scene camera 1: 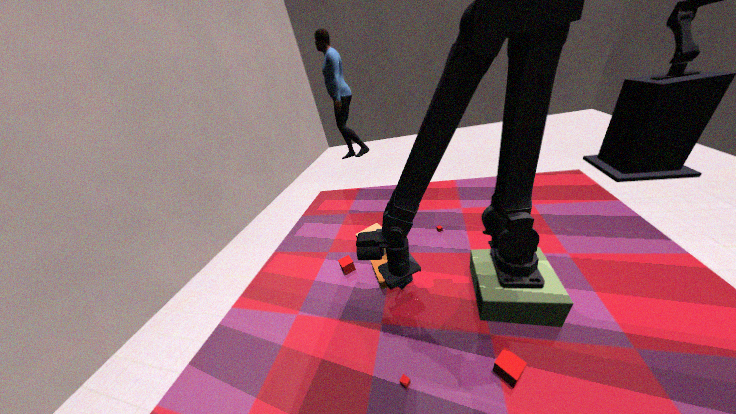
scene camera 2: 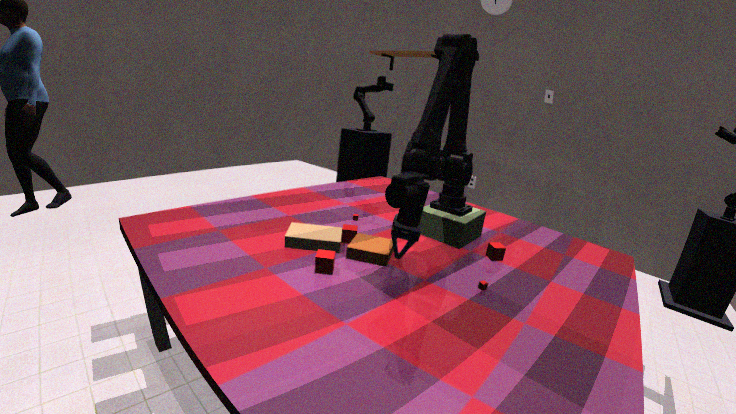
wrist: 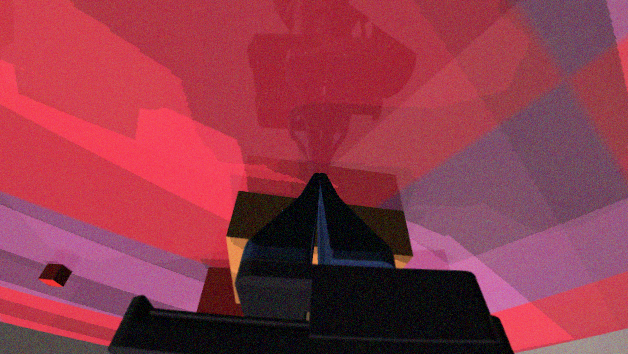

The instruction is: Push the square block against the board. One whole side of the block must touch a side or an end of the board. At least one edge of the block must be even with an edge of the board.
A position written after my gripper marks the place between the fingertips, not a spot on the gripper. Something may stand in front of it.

My gripper (scene camera 2: pixel 397 258) is shut, with nothing in its grasp. Also in view: a square block (scene camera 2: pixel 366 248). The table carries a tan board (scene camera 2: pixel 299 236).
The square block is seen too in the wrist view (wrist: pixel 252 211). My gripper is seen too in scene camera 1 (scene camera 1: pixel 401 287) and in the wrist view (wrist: pixel 319 181).
